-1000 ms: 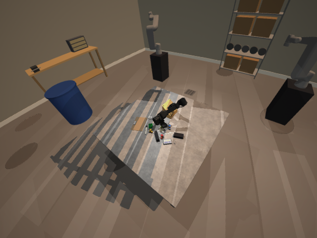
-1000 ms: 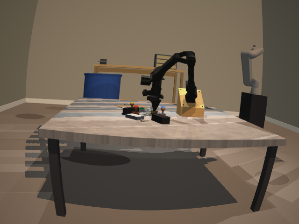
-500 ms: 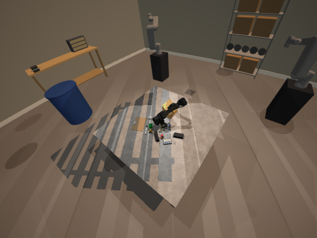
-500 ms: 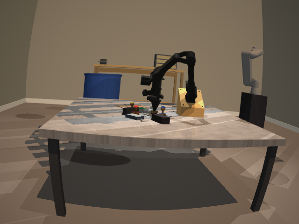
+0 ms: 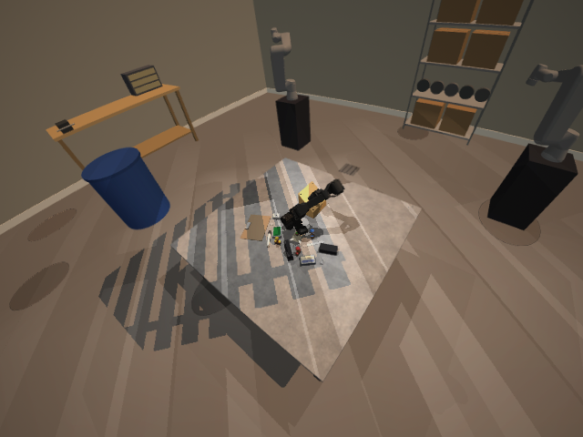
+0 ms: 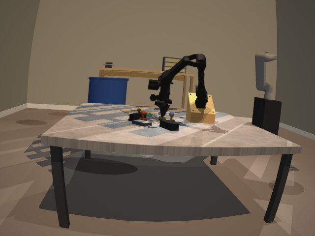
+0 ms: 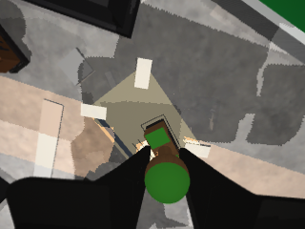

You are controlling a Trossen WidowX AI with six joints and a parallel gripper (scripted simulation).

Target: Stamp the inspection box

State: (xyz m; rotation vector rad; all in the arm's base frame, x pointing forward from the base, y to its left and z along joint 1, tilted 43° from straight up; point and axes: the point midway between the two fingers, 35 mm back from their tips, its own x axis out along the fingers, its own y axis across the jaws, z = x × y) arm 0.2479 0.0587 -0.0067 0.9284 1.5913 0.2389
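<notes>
Now: gripper tip 1 cm short of the cream card, 1 cm to the right of it and 3 cm above it. From my gripper tip the other things lie so: blue-knobbed stamp: 3 cm behind, 9 cm to the left; then green ink pad: 7 cm ahead, 13 cm to the right, 2 cm below; then green-knobbed PASS stamp: right at my gripper tip.
</notes>
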